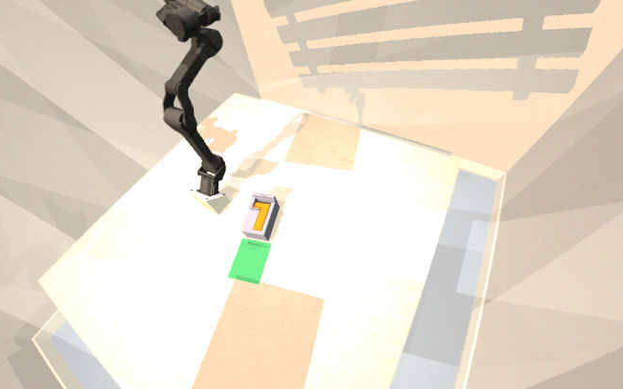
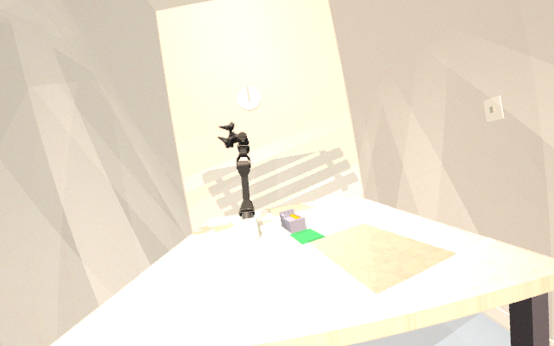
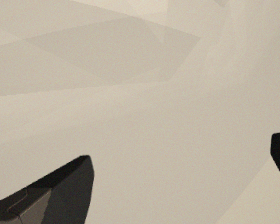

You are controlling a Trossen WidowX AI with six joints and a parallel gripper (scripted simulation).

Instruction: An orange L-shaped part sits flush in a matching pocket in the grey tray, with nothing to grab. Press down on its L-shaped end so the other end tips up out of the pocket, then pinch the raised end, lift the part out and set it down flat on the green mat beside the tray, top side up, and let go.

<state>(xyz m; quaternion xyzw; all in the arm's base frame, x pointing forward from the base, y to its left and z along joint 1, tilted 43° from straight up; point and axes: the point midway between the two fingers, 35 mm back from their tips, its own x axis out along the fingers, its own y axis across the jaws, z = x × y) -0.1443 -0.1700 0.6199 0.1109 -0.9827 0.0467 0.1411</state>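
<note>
Now: the orange L-shaped part 35 cm ahead of my gripper tip, 30 cm to the right of it and 62 cm below it. Also, from my gripper tip: green mat (38 cm ahead, 47 cm to the right, 68 cm below).
</note>
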